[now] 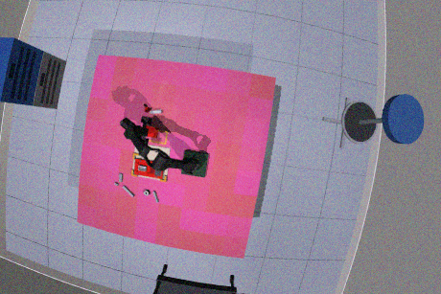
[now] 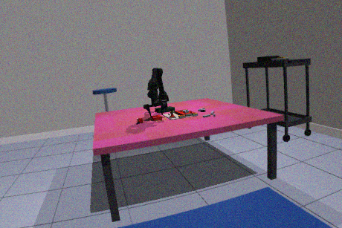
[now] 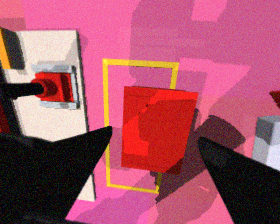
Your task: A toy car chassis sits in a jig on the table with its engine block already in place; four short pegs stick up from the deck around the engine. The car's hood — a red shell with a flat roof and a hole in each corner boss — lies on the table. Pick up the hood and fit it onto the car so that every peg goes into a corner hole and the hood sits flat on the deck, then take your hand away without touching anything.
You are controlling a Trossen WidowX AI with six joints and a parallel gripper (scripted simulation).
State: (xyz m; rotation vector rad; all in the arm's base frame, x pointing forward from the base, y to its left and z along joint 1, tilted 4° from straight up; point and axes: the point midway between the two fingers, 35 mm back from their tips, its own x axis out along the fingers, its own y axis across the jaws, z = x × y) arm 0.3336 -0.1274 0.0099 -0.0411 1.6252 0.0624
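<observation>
Right now the red hood is 1 cm below my gripper tip. The rest, counted from my gripper tip: grey engine block (1 cm behind, 25 cm to the left).
</observation>
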